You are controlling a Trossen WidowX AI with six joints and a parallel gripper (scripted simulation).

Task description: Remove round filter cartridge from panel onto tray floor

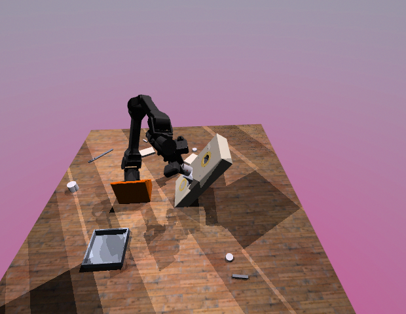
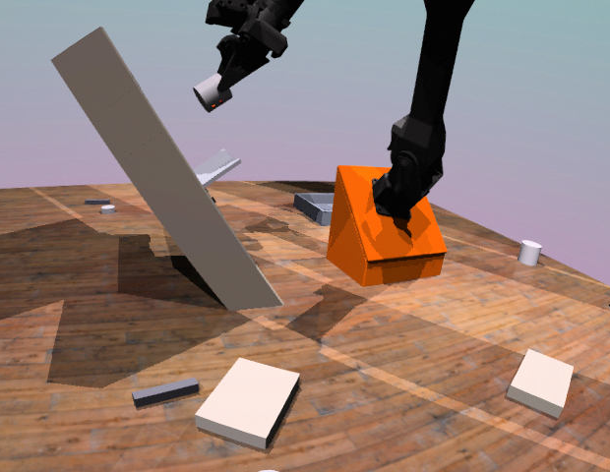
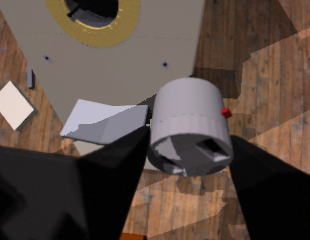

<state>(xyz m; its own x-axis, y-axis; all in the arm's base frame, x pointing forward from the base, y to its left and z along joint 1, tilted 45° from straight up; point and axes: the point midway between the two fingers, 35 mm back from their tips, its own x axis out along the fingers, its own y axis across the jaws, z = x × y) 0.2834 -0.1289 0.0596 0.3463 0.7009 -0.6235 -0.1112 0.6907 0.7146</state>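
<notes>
The grey tray is 31 cm behind my gripper tip, 24 cm to the right of it and 25 cm below it. Also, from my gripper tip: beige service panel (6 cm ahead, 9 cm to the left, 10 cm below); then grey bracket (8 cm to the left, 12 cm below); then round filter cartridge (right at my gripper tip).
</notes>
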